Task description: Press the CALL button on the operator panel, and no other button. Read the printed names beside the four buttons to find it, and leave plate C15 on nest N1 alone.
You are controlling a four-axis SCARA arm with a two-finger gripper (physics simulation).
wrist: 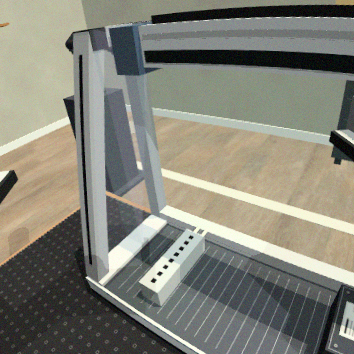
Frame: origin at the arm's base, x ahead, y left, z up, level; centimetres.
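Seen in the pictures: gripper, fingertip midpoint: (171, 135).
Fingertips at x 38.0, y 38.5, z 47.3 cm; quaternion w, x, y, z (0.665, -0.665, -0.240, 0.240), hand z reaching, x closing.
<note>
Offsets run from my fingertips to a thing's middle. "pt": to the spot under its first point. Level surfaces: height alone.
My gripper (171, 135) is open. One dark fingertip with a pale top shows at the left edge of the wrist view and the other at the right edge, far apart, with no object between them. The operator panel, its four buttons and their printed names do not show in the wrist view. Plate C15 and nest N1 cannot be made out.
A pale gantry frame (94, 165) stands on a slotted grey deck {dz -41.1 cm} (240, 295). A white block with a row of square black holes {pt dx -16.2, dy +15.8, dz -36.6 cm} (172, 267) lies on the deck. A dark device {pt dx +12.3, dy +16.9, dz -34.2 cm} (336, 327) with a partly cut-off label is at the lower right. A black mat {dz -46.0 cm} (40, 300) lies left.
</note>
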